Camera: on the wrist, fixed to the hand. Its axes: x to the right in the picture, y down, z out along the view.
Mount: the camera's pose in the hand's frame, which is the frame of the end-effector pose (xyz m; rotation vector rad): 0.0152 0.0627 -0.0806 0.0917 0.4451 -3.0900
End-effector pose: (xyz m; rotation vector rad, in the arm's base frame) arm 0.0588 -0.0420 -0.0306 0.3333 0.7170 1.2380
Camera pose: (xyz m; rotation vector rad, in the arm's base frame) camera -0.0383 -0.0195 -0.0577 -0.9155 0.6628 -1.7231
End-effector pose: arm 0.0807 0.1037 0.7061 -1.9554 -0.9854 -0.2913
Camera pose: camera 0.1507 0.0294 0.7215 -1.2835 2.2327 1.6834
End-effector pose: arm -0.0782 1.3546 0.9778 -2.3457 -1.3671 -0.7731
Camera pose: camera -0.0411 1.2925 1.0515 -1.4423 2.2722 0.7438
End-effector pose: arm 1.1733 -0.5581 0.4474 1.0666 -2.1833 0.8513
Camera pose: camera 1.1299 -0.4754 0.4914 1.9343 1.0903 -0.4840
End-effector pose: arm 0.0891 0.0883 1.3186 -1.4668 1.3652 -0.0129
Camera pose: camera -0.0001 0.0394 1.3011 1.6816 1.5950 1.9256
